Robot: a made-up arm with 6 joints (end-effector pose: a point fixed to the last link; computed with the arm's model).
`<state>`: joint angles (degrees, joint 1 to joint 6).
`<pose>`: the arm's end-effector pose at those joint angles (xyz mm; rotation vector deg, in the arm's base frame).
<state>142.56 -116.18 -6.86 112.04 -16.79 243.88</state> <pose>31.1 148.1 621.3 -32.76 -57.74 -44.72</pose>
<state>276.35 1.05 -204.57 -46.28 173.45 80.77</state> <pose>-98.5 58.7 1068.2 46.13 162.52 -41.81</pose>
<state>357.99 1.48 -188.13 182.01 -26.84 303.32</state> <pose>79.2 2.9 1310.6 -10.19 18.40 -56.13</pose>
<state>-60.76 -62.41 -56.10 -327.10 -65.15 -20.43</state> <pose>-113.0 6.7 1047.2 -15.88 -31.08 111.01</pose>
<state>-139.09 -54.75 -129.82 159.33 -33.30 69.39</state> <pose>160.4 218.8 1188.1 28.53 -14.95 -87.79</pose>
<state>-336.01 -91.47 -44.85 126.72 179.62 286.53</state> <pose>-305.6 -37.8 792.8 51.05 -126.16 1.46</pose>
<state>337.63 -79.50 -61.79 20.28 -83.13 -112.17</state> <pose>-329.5 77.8 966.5 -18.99 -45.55 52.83</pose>
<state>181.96 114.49 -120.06 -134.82 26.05 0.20</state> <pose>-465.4 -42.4 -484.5 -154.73 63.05 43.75</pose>
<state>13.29 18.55 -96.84 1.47 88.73 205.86</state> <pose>733.9 177.0 572.8 -18.82 -168.60 3.15</pose>
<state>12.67 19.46 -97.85 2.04 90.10 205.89</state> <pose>737.3 170.9 568.7 -19.67 -167.10 2.87</pose>
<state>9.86 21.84 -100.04 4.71 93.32 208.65</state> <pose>748.1 142.4 554.5 -27.30 -161.89 0.77</pose>
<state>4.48 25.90 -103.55 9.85 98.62 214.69</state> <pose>763.4 86.8 529.4 -41.33 -151.40 -3.21</pose>
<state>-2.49 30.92 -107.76 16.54 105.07 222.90</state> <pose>775.1 13.6 499.7 -56.66 -136.43 -7.94</pose>
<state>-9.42 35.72 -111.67 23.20 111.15 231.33</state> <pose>778.4 -60.3 473.5 -68.53 -120.58 -12.10</pose>
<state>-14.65 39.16 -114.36 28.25 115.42 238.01</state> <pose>775.4 -116.7 456.1 -75.57 -108.29 -14.88</pose>
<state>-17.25 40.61 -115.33 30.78 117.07 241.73</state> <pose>772.3 -145.0 448.5 -79.01 -102.02 -16.14</pose>
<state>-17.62 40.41 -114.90 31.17 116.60 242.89</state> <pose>771.6 -149.1 448.1 -80.49 -100.83 -16.30</pose>
